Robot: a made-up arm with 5 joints.
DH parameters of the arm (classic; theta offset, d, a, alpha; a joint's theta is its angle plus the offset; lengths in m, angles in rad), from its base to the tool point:
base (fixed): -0.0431 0 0.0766 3.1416
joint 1: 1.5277 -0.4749 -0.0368 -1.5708
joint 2: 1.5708 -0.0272 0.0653 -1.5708
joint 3: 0 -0.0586 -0.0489 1.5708
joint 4: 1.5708 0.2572 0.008 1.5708
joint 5: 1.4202 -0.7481 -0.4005 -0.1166
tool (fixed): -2.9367 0.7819 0 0
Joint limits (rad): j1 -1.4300..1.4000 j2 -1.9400..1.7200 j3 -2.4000..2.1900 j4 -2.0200..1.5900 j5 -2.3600..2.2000
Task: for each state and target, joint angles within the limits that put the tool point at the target. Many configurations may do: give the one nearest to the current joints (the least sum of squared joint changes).
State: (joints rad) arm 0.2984 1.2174 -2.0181 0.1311 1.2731
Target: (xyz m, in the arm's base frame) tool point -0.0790 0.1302 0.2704
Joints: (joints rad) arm -0.0110 1.0716 -1.6539 -0.6139 1.4480
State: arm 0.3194 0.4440 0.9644 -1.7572 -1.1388
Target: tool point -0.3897 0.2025 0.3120
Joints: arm 0.4113 0.3004 0.3839 -1.8458 -1.5812
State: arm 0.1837 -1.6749 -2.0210 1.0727 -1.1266
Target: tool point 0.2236 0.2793 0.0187
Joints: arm 0.1795 -1.2754 -2.0739 0.5308 -1.6314
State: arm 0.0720 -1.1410 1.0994 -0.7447 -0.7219
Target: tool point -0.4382 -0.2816 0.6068
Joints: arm 0.3287 -0.6617 1.3600 -0.9933 -1.5701
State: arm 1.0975 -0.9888 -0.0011 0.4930 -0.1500
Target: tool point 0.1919 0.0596 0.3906
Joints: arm 0.6892 -0.6154 0.7673 0.9831 0.6011
